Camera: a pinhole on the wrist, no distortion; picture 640 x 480 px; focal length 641.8 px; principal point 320.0 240.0 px. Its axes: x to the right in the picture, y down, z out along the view. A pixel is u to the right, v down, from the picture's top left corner.
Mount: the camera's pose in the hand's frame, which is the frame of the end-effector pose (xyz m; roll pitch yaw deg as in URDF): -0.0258 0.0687 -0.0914 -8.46 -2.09 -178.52
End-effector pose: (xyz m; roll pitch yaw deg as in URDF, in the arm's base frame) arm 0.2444 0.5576 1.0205 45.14 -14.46 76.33
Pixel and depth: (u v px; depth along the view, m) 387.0 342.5 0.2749
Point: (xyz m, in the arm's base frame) 0.3592 0.4583 1.1186
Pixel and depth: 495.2 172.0 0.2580
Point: 0.2939 0.4183 1.1538
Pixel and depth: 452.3 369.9 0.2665
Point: 0.3543 0.4366 1.0996
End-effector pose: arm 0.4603 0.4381 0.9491 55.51 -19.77 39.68
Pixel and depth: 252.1 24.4 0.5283
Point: 0.5700 0.1659 1.3382
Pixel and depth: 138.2 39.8 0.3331
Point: 0.5404 0.3293 1.2062
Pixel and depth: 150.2 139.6 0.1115
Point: 0.4330 0.4456 1.0172
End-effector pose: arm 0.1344 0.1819 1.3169 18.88 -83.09 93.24
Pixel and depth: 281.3 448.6 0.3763
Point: 0.3316 -0.0172 1.3568
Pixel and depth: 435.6 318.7 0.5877
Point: 0.4012 -0.2407 1.2624
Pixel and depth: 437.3 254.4 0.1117
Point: 0.0962 0.1406 1.2796
